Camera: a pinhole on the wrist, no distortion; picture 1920 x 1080 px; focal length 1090.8 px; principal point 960.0 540.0 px. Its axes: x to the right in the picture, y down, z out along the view. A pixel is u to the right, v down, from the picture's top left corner.
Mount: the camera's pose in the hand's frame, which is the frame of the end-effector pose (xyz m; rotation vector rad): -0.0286 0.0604 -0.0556 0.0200 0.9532 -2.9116
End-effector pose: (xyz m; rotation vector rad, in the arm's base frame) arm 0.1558 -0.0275 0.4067 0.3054 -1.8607 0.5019
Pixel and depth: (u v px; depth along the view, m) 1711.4 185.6 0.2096
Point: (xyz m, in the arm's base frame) 0.1002 -0.1214 0.2037
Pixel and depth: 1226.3 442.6 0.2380
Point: 0.0926 -0.1600 0.2981
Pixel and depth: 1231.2 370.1 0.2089
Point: 0.0929 -0.1285 0.3022
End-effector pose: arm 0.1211 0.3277 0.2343 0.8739 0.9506 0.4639
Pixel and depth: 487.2 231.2 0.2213
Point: 0.2939 0.2930 0.2379
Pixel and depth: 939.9 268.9 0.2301
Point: 0.2464 0.2212 0.2711
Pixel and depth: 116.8 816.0 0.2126
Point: 0.2700 0.3292 0.1097
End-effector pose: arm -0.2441 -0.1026 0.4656 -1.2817 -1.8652 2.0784
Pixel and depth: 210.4 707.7 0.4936
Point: -0.7641 -0.1004 0.5000
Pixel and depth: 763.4 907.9 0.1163
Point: -0.2692 -0.1069 0.4986
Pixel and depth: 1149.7 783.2 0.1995
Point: -0.2979 -0.1708 0.5702
